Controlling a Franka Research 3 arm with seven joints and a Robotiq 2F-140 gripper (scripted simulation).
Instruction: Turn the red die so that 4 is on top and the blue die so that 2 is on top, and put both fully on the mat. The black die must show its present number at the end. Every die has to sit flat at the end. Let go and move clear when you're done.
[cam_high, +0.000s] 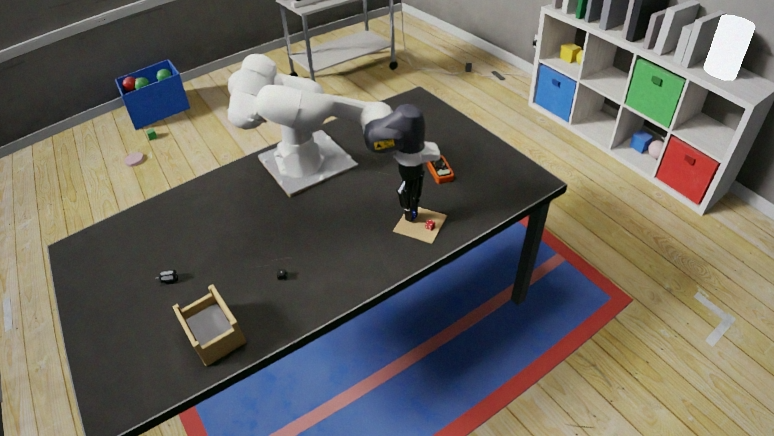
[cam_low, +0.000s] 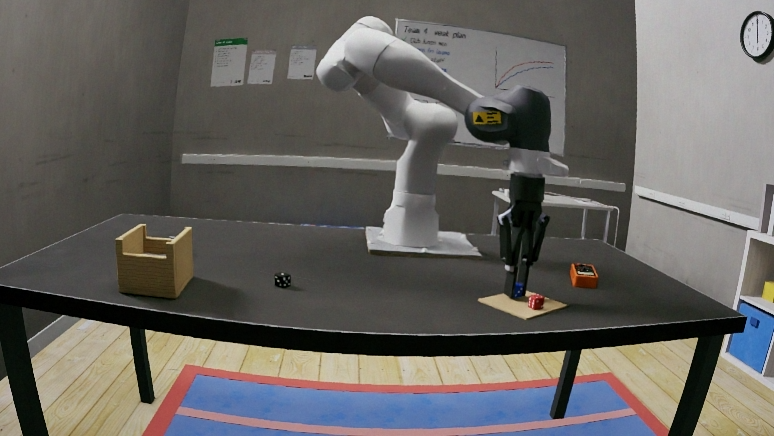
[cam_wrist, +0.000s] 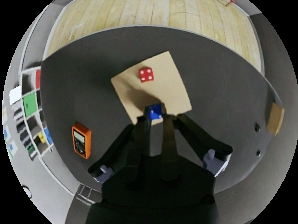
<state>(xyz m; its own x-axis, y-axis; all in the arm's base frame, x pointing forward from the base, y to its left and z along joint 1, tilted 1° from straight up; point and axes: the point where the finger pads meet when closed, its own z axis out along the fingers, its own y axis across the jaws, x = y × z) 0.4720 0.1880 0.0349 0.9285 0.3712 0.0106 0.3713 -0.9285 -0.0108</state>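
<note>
The blue die lies 2 cm below my hand. The rest, counted from my hand: tan mat 3 cm ahead, 1 cm to the left, 4 cm below; then red die 7 cm ahead, 3 cm to the left, 3 cm below; then orange device 15 cm behind, 23 cm to the left, 3 cm below.
</note>
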